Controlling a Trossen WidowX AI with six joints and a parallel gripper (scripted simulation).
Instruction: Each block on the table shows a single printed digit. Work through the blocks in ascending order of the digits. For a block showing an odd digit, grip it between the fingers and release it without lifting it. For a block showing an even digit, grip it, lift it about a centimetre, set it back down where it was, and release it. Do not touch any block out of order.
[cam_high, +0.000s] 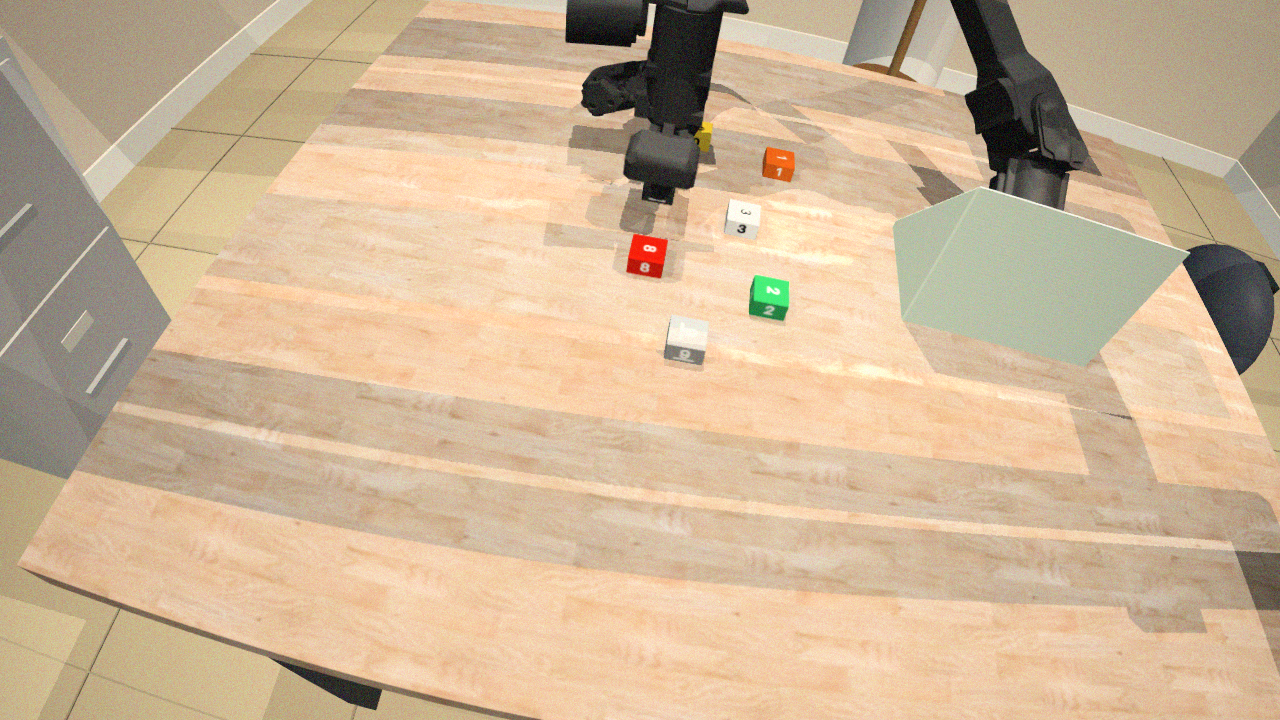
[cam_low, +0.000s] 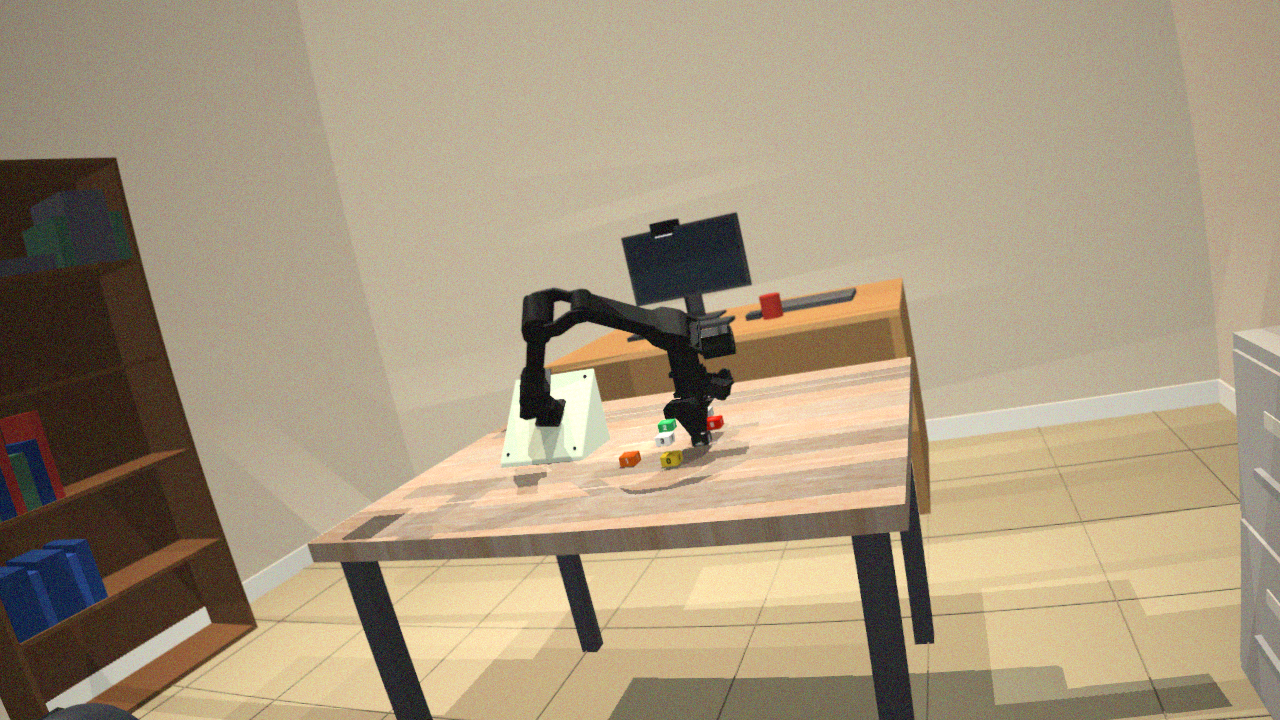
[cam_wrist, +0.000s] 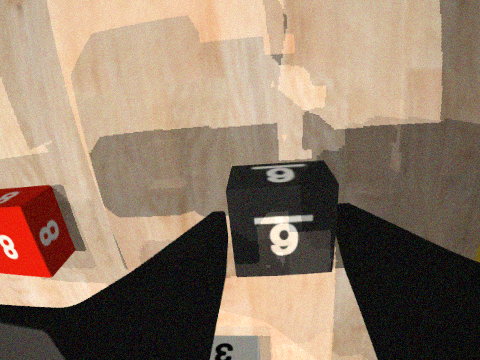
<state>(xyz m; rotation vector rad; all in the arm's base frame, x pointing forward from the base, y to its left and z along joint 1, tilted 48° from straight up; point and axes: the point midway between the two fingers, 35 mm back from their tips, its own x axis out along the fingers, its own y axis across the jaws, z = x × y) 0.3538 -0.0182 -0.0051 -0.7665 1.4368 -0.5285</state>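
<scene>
My gripper tip is now 10 mm past the red block and 110 mm to the right of it. From my gripper tip the other things lie so: black block (right at my gripper tip); white block (90 mm behind, 20 mm to the left); yellow block (10 mm behind, 110 mm to the right).
</scene>
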